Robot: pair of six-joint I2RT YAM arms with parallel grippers.
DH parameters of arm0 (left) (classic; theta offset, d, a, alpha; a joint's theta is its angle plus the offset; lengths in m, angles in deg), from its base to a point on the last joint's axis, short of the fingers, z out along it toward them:
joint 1: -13.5 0.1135 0.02 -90
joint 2: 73.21 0 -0.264 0
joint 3: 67.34 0 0.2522 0
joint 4: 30.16 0 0.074 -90
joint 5: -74.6 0 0 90
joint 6: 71.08 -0.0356 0 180
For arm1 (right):
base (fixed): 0 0 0 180
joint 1: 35.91 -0.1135 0.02 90
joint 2: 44.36 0 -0.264 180
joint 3: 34.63 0 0.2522 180
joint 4: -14.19 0 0.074 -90
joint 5: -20.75 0 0 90
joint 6: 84.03 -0.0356 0 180
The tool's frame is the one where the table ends.
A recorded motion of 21 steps. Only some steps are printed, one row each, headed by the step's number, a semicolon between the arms.
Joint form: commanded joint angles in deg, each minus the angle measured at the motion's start. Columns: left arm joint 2, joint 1, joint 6, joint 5, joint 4, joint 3; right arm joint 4, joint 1, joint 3, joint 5, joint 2, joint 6.
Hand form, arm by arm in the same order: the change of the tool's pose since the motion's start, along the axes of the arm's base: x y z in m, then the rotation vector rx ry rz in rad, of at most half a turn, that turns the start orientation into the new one. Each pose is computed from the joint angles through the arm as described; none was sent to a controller.
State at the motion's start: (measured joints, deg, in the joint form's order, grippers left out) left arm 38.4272 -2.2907 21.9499 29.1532 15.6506 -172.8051; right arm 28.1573 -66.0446 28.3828 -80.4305 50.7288 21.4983
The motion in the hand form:
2: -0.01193 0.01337 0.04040 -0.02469 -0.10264 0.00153; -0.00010 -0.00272 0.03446 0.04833 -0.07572 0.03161
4: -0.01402 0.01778 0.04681 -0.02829 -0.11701 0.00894; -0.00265 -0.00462 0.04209 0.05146 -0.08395 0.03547
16: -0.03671 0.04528 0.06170 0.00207 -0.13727 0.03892; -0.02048 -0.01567 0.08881 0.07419 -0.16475 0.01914
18: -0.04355 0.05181 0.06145 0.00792 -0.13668 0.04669; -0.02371 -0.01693 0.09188 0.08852 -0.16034 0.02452
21: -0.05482 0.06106 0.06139 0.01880 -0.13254 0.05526; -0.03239 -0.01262 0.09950 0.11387 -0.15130 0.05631
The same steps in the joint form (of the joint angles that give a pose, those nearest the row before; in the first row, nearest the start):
2: -5.37 1.37 -1.53 0.71 1.08 -0.67; 2.07 0.60 2.07 -1.91 -4.82 1.52
4: -6.34 1.90 -1.62 0.80 1.26 -0.67; 3.39 0.69 2.34 -2.09 -6.31 1.79
16: -12.40 5.07 -4.78 0.36 5.21 2.93; 9.28 0.69 3.92 -0.69 -15.27 1.96
18: -14.07 5.86 -5.40 0.36 5.56 4.77; 9.81 0.69 3.74 -1.47 -16.25 1.52
21: -16.61 7.00 -6.54 0.36 6.70 7.32; 11.30 -0.71 4.09 -2.70 -17.83 0.73

